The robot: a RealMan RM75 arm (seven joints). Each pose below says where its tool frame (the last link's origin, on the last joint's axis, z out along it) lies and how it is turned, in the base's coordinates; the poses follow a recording.
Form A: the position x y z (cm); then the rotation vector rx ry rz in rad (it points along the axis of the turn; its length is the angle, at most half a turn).
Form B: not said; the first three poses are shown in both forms.
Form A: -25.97 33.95 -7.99 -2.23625 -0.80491 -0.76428
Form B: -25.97 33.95 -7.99 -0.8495 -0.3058 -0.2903 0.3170
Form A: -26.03 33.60 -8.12 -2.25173 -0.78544 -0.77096
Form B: -26.03 33.60 -8.12 -0.8535 -0.2977 -0.2922 0.3123
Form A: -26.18 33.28 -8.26 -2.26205 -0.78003 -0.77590
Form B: -26.18 33.28 -8.26 -0.8556 -0.2950 -0.2935 0.3080
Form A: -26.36 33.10 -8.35 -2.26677 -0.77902 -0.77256
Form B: -26.36 33.10 -8.35 -0.8568 -0.2944 -0.2920 0.3066
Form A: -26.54 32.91 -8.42 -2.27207 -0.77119 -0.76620
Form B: -26.54 32.91 -8.42 -0.8587 -0.2915 -0.2896 0.3064
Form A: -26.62 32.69 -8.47 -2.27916 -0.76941 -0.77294
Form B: -26.62 32.69 -8.47 -0.8597 -0.2902 -0.2916 0.3026
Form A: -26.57 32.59 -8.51 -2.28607 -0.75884 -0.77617
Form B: -26.57 32.59 -8.51 -0.8615 -0.2860 -0.2925 0.3007
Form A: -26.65 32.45 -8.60 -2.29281 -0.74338 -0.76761
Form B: -26.65 32.45 -8.60 -0.8643 -0.2802 -0.2894 0.3012
